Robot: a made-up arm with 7 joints.
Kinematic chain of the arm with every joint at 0, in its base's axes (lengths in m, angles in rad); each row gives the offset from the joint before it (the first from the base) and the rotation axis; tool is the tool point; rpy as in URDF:
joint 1: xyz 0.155 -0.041 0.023 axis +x
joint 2: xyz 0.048 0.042 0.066 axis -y
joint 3: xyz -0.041 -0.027 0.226 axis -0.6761 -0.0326 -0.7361
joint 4: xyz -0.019 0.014 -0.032 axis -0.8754 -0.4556 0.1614
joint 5: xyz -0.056 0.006 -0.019 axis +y
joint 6: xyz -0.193 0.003 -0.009 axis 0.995 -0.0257 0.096
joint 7: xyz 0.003 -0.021 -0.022 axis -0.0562 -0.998 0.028
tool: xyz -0.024 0.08 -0.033 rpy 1.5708 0 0
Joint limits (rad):
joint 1: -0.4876..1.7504
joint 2: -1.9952..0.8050
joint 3: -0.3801..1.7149
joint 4: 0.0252..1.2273
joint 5: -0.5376..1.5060
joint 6: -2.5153..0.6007
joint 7: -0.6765..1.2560
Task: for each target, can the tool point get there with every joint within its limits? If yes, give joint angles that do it. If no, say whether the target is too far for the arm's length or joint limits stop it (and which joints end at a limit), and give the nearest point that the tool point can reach.
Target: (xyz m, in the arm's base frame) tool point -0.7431 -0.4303 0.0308
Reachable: no: too far | nearest point -0.2285 -0.2546 0.0273 | short by 0.544 m
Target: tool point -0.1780 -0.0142 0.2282
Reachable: yes | joints 0.6197 0.5041 0.2611 0.2486 1.0287 -0.4361 -0.0636
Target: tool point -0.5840 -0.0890 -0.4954
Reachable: no: too far | nearest point -0.2025 -0.1319 -0.1135 | short by 0.542 m
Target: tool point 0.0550 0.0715 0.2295
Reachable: yes | joints 0.4260 -0.2975 1.3420 0.3329 0.6256 0.1049 0.6454
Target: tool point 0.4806 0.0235 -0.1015
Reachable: no: joint limits stop it (at a limit: joint 1, joint 2, joint 3, joint 4, joint 5, joint 6) | nearest point 0.4773 0.1054 -0.0697 | short by 0.088 m
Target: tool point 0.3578 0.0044 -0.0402
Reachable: no: joint limits stop it (at a limit: joint 1, joint 3, joint 4, joint 5, joint 6, joint 7) | nearest point 0.3308 0.0912 -0.0664 | short by 0.095 m
